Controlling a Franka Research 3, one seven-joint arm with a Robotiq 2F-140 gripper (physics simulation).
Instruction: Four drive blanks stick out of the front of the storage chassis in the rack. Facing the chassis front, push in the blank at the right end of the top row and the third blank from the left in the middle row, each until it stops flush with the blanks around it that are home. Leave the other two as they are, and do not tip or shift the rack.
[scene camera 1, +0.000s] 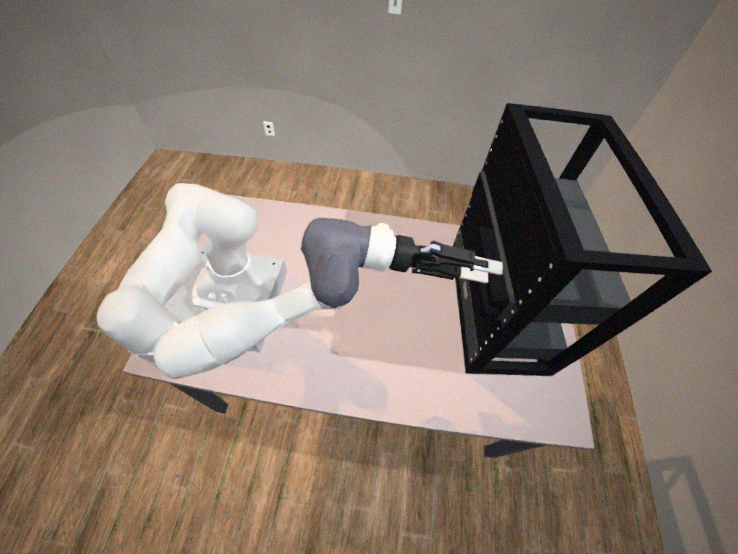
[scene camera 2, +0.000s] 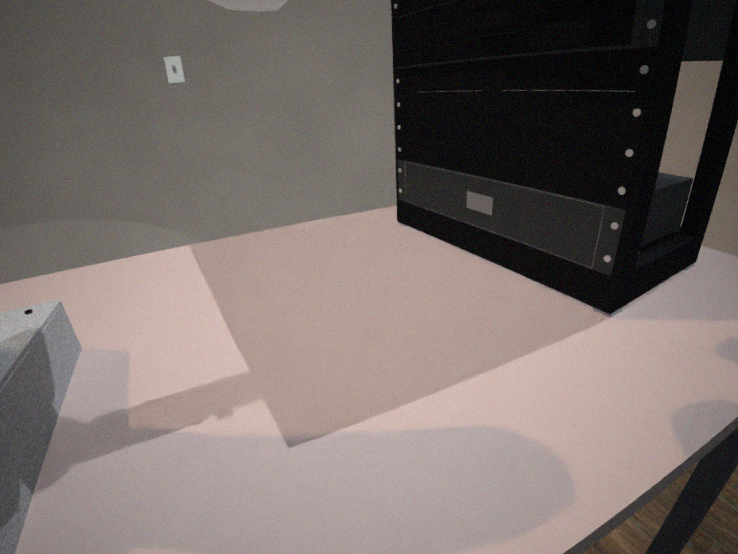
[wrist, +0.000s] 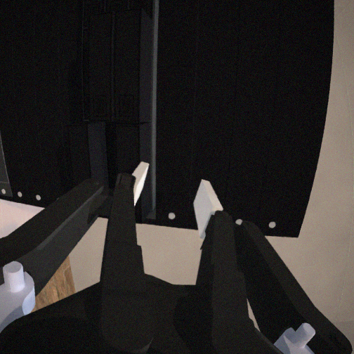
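The storage chassis (scene camera 1: 488, 238) (wrist: 115, 65) is a very dark block in the front of the black rack (scene camera 1: 548, 190) (scene camera 2: 506, 253). In the wrist view, narrow bluish side faces (wrist: 98, 155) show where parts of its front stand out, but the dark picture does not let me count the blanks or tell which are flush. My gripper (scene camera 1: 485, 272) (wrist: 171, 183) is partly open with nothing between its white fingertips. It points at the rack front, its tips close to the chassis. In the wrist view, one fingertip overlaps the chassis edge; contact cannot be told.
The rack stands upright on the pink table (scene camera 1: 387, 381) (scene camera 2: 357, 333). A grey panel with a light label (scene camera 2: 479, 203) spans its lower front. A long grey lip (wrist: 154, 100) runs beside the chassis in the wrist view. Light screws line the rack's posts.
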